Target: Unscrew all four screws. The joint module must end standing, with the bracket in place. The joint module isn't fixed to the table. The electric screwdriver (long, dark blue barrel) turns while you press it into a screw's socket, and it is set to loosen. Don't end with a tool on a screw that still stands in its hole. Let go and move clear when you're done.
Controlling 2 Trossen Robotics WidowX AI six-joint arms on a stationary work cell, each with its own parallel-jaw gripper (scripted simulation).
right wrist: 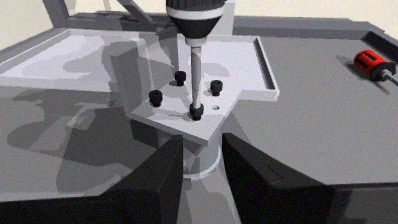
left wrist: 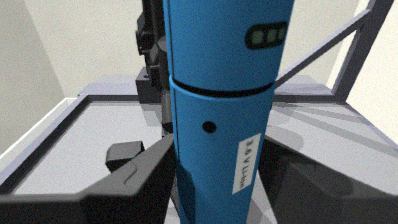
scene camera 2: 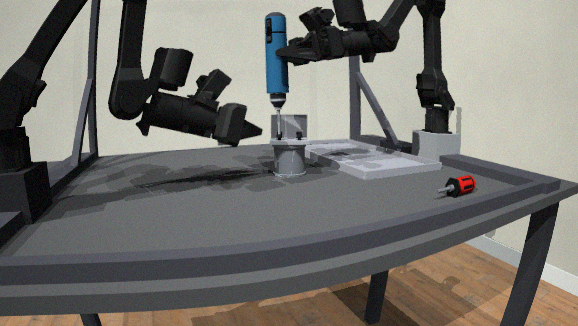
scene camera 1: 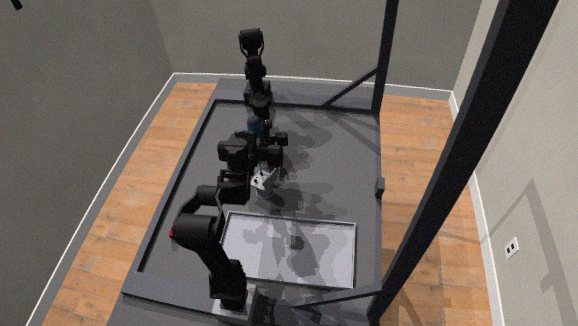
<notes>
I see my left gripper, my right gripper, a blue electric screwdriver and a shallow pale tray.
My left gripper is seen too in the left wrist view and in scene camera 1. My right gripper is seen too in the right wrist view.
</notes>
